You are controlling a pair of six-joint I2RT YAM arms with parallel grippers.
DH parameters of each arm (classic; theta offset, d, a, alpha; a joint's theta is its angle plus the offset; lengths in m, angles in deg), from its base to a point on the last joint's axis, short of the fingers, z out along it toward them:
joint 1: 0 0.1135 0.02 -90
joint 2: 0 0 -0.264 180
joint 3: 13.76 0 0.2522 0
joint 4: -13.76 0 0.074 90
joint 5: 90 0 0 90
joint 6: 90 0.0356 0 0
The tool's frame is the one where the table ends.
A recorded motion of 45 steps. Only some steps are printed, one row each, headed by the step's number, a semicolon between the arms.
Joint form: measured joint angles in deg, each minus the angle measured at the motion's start. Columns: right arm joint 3, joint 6, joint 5, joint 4, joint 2, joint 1; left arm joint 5, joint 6, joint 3, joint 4, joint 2, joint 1.
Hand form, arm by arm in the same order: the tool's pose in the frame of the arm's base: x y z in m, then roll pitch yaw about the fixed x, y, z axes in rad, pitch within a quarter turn. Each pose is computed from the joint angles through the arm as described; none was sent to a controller.
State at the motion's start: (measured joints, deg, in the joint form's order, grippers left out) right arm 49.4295 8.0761 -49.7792 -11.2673 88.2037 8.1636; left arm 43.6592 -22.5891 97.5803 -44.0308 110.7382 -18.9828
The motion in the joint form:
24: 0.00 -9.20 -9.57 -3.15 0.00 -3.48; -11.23 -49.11 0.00 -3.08 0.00 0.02
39: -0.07 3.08 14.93 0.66 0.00 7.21; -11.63 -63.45 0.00 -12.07 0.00 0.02
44: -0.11 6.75 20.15 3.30 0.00 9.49; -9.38 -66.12 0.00 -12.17 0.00 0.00
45: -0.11 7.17 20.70 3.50 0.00 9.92; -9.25 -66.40 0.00 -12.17 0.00 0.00
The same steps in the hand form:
24: 0.2920 0.0547 0.1970 2.1134 0.6593 -3.0472; 0.3884 -0.1536 0.2727 -2.4418 -0.2905 -2.4819
39: 0.2909 0.1011 0.1920 2.4172 0.5869 -3.0651; 0.3746 -0.1487 0.2656 -2.6869 -0.4897 -2.1913
44: 0.2918 0.1113 0.1937 2.4513 0.6051 -3.1073; 0.3737 -0.1498 0.2663 -2.7013 -0.5457 -2.1619
45: 0.2914 0.1134 0.1939 2.4544 0.6057 -3.1093; 0.3737 -0.1498 0.2663 -2.7034 -0.5498 -2.1579

